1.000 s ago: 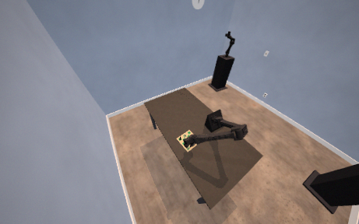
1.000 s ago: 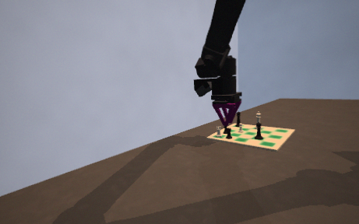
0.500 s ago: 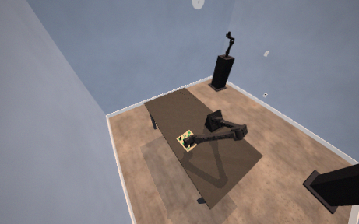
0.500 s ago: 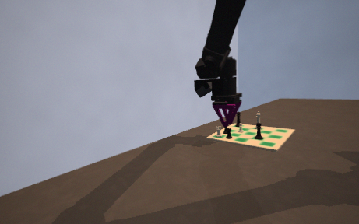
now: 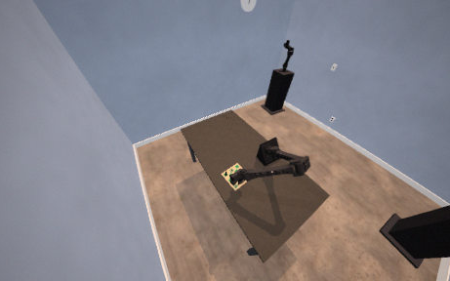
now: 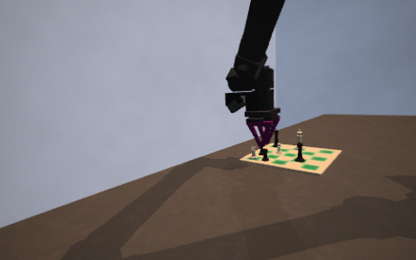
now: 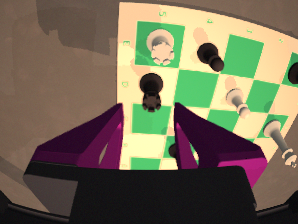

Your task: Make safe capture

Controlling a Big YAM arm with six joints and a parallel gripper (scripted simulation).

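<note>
My gripper is now 10 mm short of the white pawn, 80 mm to the left of it and 40 mm above it. From my hand the other things lie so: tall white piece 10 mm behind, 160 mm to the right, 20 mm below; chessboard 30 mm behind, 90 mm to the right, 60 mm below; tall black piece 60 mm ahead, 150 mm to the right, 20 mm below.
</note>
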